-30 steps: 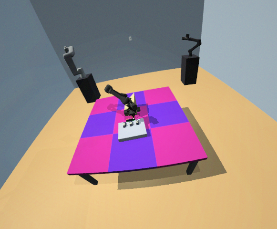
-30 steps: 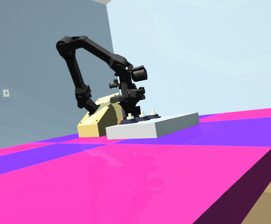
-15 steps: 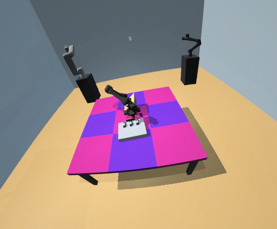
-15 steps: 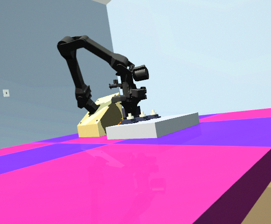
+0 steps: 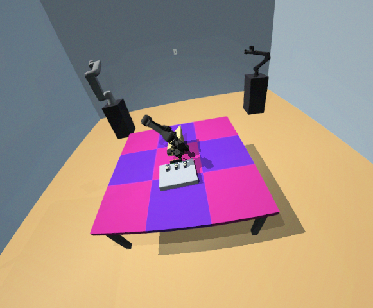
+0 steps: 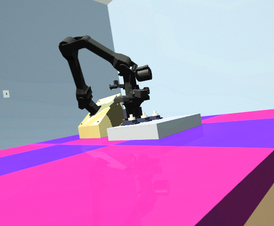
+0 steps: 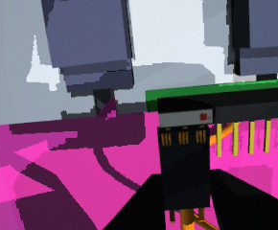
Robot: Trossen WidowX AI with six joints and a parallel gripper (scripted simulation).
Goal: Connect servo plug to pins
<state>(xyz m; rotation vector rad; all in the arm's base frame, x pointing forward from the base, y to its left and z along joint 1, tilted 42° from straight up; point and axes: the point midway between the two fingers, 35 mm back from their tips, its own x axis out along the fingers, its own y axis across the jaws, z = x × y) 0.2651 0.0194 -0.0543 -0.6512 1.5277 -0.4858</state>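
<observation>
My gripper tip is 8 cm short of the servo, 3 cm to the left of it and 2 cm above it. From my gripper tip the other things lie so: printed holder (19 cm ahead, 2 cm to the right, 5 cm below).
</observation>
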